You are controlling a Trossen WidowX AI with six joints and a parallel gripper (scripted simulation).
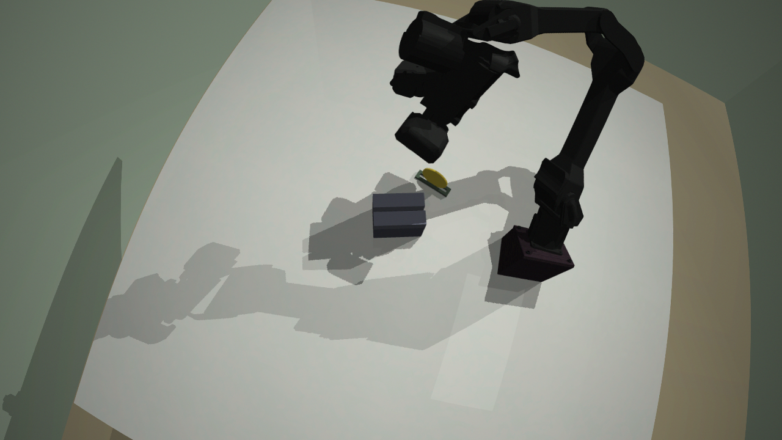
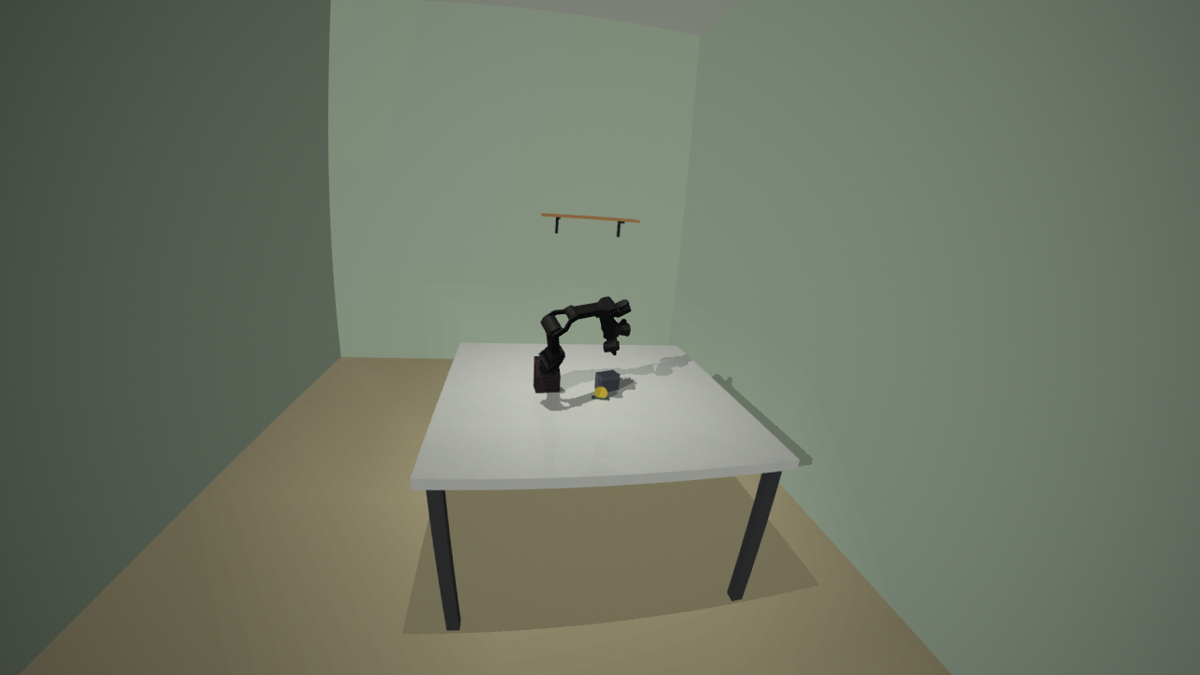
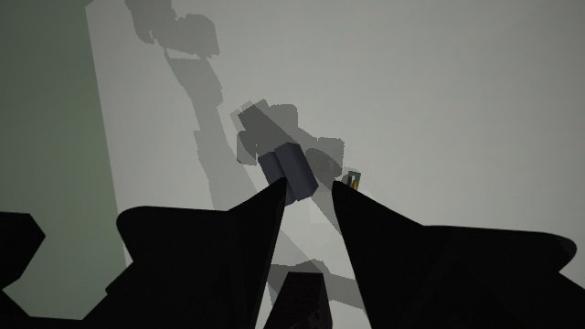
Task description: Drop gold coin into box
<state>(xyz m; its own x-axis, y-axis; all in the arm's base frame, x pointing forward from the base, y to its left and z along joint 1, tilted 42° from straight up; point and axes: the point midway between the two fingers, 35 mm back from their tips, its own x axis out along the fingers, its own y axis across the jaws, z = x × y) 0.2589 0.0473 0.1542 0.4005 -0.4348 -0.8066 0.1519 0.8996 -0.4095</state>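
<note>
The gold coin lies 60 mm behind my gripper tip, 30 mm to the right of it and 170 mm below it.
</note>
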